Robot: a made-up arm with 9 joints.
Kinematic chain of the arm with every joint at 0, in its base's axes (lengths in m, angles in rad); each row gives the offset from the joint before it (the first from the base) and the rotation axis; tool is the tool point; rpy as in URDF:
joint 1: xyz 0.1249 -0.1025 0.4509 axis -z
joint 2: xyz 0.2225 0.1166 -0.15 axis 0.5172 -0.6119 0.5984
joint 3: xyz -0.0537 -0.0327 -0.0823 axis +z
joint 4: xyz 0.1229 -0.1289 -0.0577 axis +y
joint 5: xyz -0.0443 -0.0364 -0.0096 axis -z
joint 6: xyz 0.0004 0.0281 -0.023 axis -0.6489 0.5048 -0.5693
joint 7: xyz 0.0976 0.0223 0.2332 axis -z
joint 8: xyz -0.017 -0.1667 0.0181 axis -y
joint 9: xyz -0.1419 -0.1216 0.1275 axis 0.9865 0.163 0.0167
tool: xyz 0.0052 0.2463 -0.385 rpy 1.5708 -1.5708 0
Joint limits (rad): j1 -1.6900..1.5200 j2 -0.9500..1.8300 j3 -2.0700..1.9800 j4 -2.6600..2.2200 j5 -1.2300..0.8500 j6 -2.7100..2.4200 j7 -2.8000..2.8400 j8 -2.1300..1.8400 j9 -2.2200..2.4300
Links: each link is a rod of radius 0.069 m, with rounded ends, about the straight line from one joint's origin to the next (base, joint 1, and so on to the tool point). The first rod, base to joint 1, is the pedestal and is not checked.
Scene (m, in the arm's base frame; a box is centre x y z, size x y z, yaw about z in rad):
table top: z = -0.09
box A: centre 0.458 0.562 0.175 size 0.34 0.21 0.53 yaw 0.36
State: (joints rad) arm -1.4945 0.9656 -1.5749 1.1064 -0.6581 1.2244 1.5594 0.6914 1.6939
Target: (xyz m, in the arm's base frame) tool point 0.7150 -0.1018 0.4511
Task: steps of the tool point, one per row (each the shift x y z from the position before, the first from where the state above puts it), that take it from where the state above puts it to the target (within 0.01 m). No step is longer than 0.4 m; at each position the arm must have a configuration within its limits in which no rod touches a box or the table.
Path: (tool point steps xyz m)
1: 0.2439 -0.0330 0.2453
2: 0.3032 -0.1823 0.1401
3: 0.2399 -0.3157 -0.0170
4: 0.0930 -0.0846 -0.0680
5: 0.0610 -0.1161 -0.0796

